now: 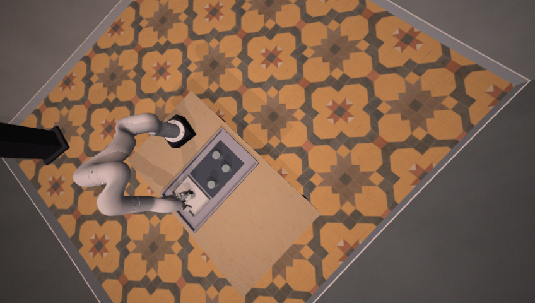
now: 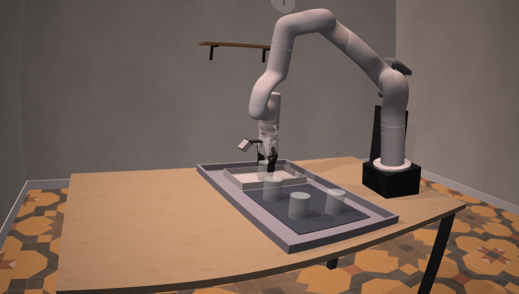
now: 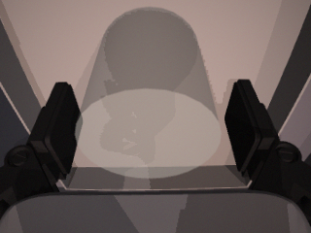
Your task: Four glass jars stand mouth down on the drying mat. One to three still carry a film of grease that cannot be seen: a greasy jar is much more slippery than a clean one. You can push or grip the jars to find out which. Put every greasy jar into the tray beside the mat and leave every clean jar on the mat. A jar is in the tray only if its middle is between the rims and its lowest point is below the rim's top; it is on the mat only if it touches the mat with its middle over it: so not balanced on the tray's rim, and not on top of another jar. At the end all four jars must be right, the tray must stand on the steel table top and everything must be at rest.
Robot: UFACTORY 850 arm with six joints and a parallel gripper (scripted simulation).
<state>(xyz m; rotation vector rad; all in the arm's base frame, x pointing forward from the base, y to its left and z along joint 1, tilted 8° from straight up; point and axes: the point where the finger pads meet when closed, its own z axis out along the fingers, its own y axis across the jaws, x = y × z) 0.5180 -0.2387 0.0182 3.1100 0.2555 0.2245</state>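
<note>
The pale tray is 50 mm below my hand. Also, from my hand: grey steel panel: 20 mm behind, 210 mm to the left, 60 mm below; drying mat: 50 mm behind, 320 mm to the left, 60 mm below.
</note>
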